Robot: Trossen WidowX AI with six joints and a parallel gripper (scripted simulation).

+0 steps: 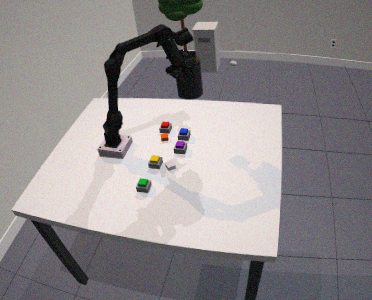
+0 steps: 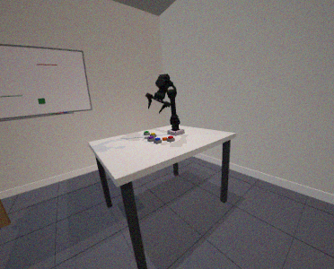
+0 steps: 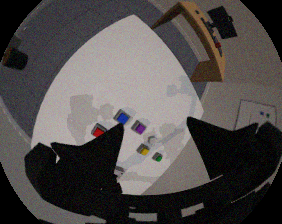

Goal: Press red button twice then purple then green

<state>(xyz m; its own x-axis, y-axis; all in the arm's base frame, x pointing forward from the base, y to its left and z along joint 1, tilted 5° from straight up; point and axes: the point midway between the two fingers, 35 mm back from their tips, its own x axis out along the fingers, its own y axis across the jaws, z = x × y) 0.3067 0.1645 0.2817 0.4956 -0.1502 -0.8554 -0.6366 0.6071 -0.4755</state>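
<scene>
The red button is 23 cm below my gripper tip and 14 cm behind it. Round my gripper tip: blue button 23 cm below, 4 cm to the right, 4 cm behind; purple button 23 cm below, 14 cm to the right, 3 cm behind; orange block 25 cm below, 13 cm behind, 7 cm to the right.
</scene>
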